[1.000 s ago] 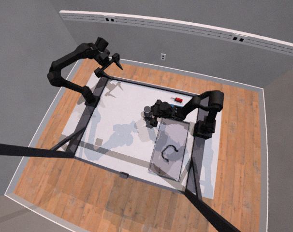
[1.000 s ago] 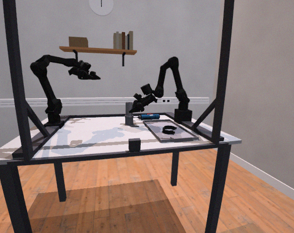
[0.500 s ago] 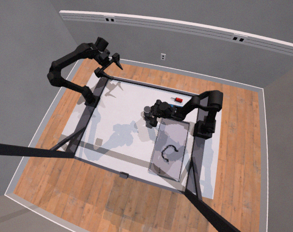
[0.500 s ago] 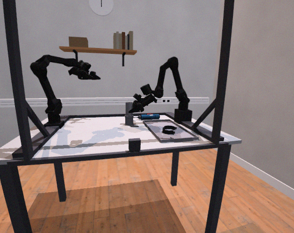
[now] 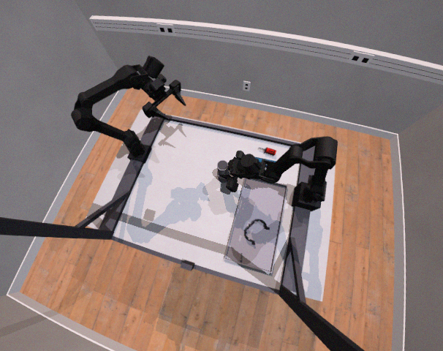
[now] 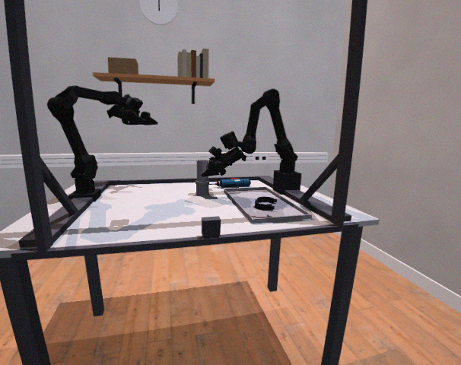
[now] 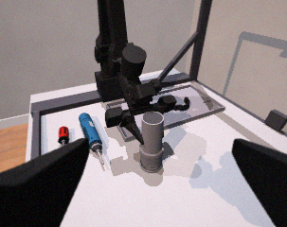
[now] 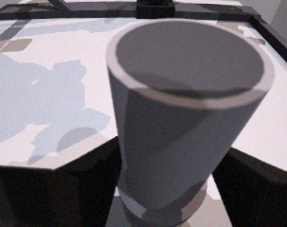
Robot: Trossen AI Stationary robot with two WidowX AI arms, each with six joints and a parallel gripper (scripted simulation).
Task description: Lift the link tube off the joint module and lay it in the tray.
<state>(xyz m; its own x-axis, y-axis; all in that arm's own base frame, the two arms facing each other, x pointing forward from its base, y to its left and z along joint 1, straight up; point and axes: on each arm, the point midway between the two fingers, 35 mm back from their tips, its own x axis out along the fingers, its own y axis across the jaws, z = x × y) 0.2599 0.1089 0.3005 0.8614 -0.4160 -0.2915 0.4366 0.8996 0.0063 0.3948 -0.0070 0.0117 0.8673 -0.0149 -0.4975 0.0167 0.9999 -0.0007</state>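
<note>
Right now the grey joint module is 2 cm to the left of my right hand and 8 cm below it. From my right hand the other things lie so: grey link tube (1 cm behind, 2 cm to the left); then small red tool (21 cm ahead, 16 cm to the right, 10 cm below); then tray (17 cm behind, 20 cm to the right, 11 cm below).
</note>
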